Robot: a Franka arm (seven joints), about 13 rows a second.
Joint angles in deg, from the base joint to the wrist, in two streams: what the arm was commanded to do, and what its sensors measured. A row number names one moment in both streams.
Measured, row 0:
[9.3, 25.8, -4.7, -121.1, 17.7, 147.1, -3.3]
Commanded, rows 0 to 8:
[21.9, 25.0, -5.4, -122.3, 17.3, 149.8, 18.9]
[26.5, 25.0, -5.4, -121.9, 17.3, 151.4, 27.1]
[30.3, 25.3, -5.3, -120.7, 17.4, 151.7, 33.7]
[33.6, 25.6, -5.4, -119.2, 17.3, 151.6, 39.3]
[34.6, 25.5, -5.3, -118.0, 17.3, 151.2, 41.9]
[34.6, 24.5, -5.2, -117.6, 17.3, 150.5, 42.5]
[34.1, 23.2, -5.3, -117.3, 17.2, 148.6, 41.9]
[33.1, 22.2, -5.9, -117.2, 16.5, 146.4, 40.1]
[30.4, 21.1, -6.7, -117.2, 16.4, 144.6, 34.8]
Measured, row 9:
[34.9, 24.4, -5.8, -116.7, 17.6, 148.5, 40.2]
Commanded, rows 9 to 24:
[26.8, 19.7, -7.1, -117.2, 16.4, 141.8, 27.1]
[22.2, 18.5, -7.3, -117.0, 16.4, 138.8, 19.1]
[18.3, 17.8, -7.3, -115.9, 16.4, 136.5, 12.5]
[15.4, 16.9, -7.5, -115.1, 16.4, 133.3, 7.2]
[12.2, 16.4, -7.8, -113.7, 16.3, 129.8, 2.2]
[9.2, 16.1, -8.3, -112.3, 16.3, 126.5, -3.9]
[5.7, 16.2, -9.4, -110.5, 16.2, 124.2, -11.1]
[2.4, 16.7, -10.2, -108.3, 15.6, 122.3, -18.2]
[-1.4, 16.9, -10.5, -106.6, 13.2, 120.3, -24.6]
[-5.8, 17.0, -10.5, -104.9, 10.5, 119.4, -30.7]
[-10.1, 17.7, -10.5, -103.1, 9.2, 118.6, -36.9]
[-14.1, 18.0, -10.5, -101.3, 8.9, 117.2, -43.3]
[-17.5, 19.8, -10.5, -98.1, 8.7, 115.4, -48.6]
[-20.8, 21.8, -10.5, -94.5, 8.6, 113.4, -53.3]
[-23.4, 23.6, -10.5, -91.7, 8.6, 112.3, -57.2]
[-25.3, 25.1, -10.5, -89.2, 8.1, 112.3, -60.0]
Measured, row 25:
[-21.9, 19.9, -11.9, -96.8, 9.7, 114.6, -55.5]
